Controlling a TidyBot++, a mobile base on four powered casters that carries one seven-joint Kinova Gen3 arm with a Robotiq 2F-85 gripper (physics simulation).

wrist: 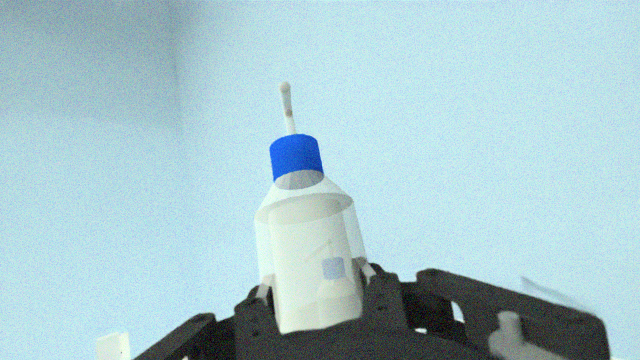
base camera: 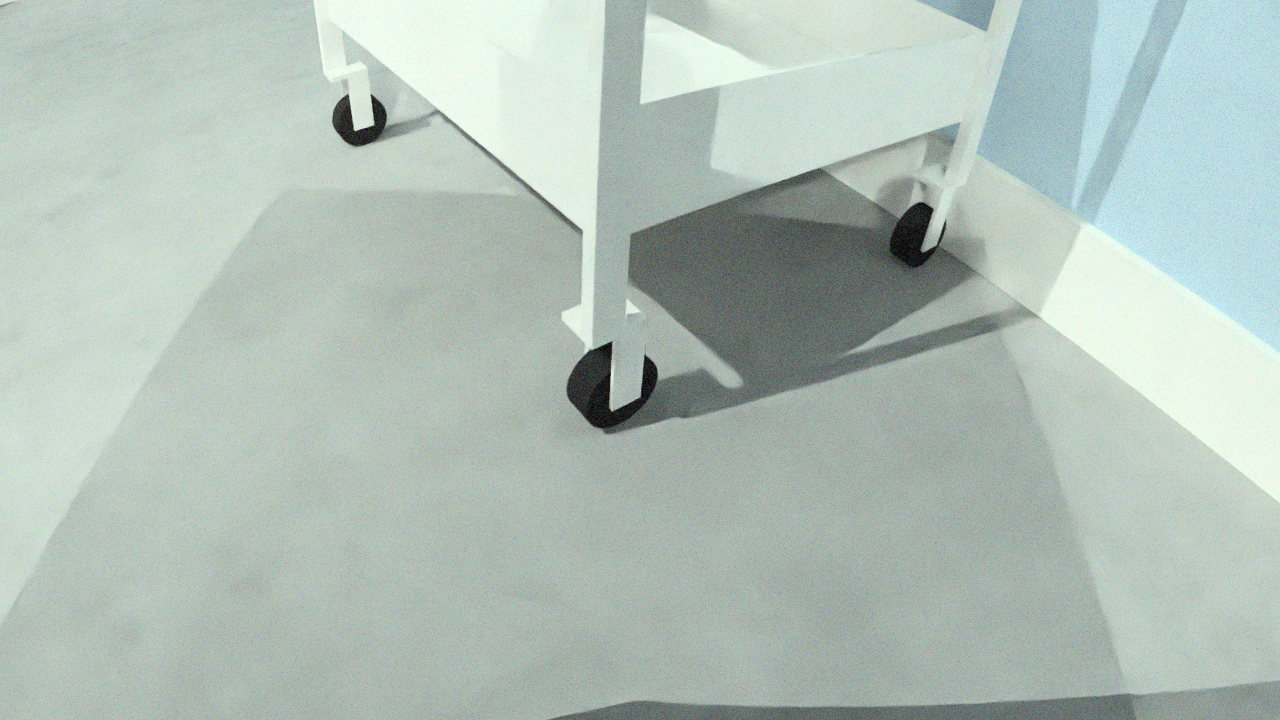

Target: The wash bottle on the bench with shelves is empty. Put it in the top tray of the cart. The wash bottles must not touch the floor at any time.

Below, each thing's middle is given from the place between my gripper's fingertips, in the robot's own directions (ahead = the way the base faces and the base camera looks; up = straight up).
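My gripper, relative to the white wash bottle (wrist: 310, 249): 10 mm past it and 20 mm below it.
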